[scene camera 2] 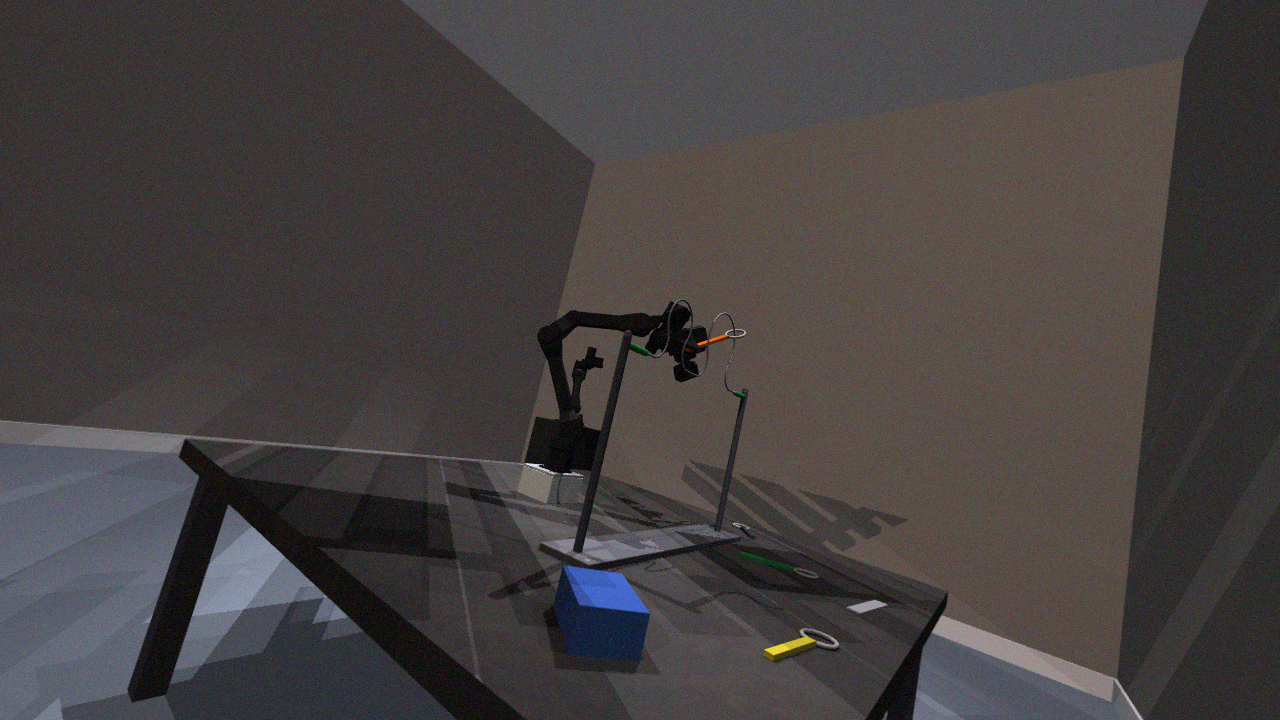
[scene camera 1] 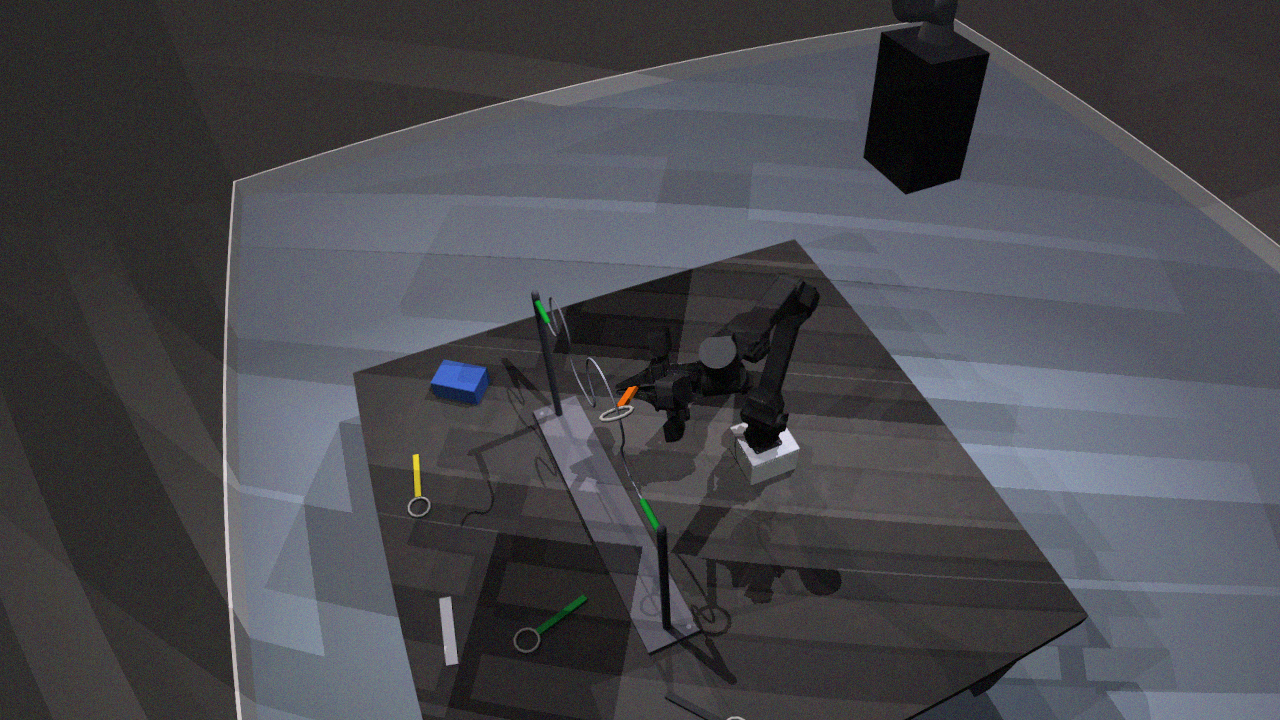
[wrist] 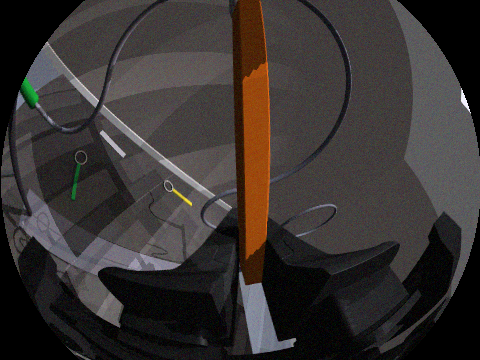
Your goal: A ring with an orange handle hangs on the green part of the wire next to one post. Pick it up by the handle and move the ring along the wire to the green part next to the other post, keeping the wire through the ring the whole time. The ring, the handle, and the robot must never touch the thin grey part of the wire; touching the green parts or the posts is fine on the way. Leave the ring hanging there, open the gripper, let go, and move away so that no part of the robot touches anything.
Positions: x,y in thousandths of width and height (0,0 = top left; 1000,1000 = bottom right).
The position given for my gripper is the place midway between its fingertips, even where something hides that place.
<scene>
my gripper: scene camera 2 546,487; scene camera 1 482,541; wrist 507,596
blue block: scene camera 2 469,855; scene camera 1 363,531; not seen in the wrist view (hidden by my gripper)
</scene>
